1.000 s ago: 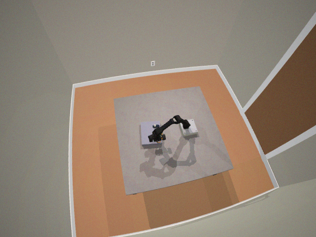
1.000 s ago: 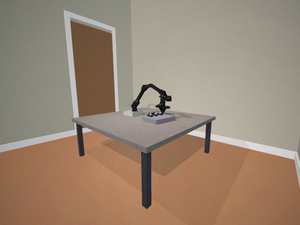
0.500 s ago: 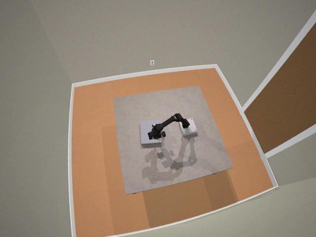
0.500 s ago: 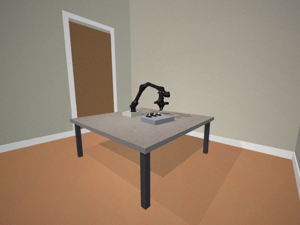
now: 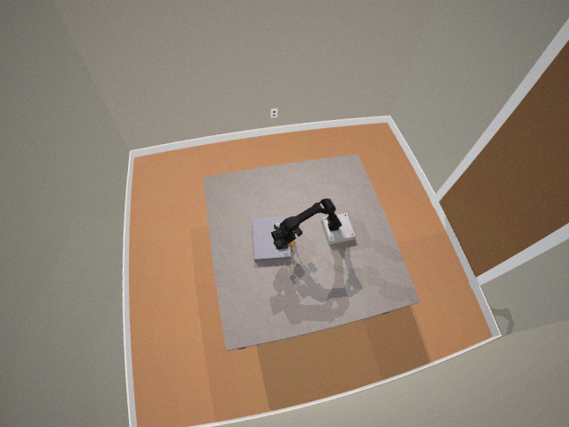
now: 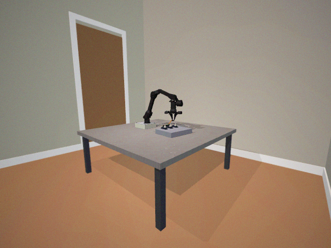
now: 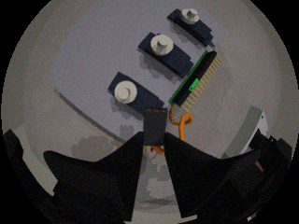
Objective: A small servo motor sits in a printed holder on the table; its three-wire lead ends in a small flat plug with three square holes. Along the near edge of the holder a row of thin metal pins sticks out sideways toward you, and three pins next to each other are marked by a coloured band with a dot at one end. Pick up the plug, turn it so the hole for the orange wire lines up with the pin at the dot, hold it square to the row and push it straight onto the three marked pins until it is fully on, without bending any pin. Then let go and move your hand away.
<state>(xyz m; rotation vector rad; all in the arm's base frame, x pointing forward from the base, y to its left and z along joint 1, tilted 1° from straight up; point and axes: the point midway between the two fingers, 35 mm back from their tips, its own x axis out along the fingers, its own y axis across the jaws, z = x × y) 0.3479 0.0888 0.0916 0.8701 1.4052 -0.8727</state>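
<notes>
My gripper tip is now 7 cm to the left of the green band, 5 cm above it and 3 cm past it. The rest, counted from my gripper tip: grey printed holder: 13 cm ahead, 10 cm to the right, 9 cm below.
</notes>
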